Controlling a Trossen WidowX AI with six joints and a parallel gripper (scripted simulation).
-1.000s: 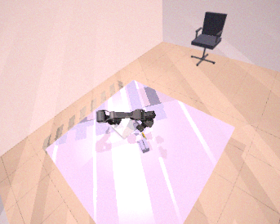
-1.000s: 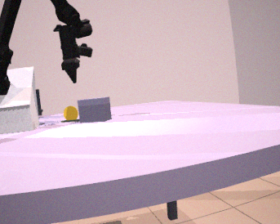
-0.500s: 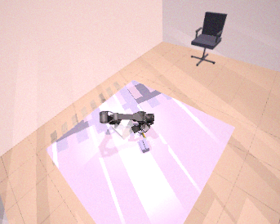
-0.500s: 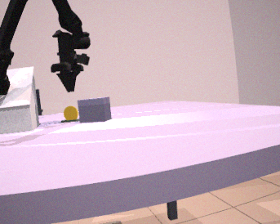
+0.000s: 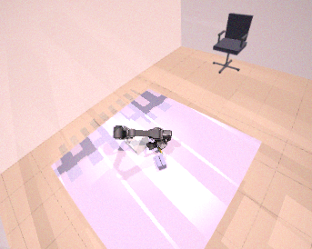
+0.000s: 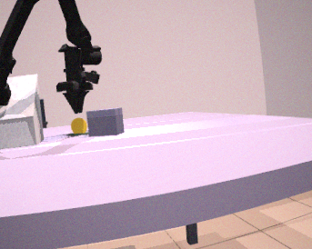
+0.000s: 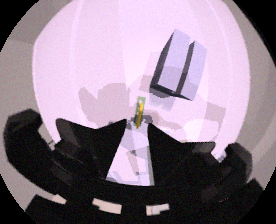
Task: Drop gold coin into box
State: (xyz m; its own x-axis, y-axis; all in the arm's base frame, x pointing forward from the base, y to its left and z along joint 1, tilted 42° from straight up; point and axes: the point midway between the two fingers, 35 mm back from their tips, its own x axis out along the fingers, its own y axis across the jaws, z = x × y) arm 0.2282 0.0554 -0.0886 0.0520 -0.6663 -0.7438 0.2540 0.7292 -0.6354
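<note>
Right now the coin is 40 mm below my gripper tip.
</note>
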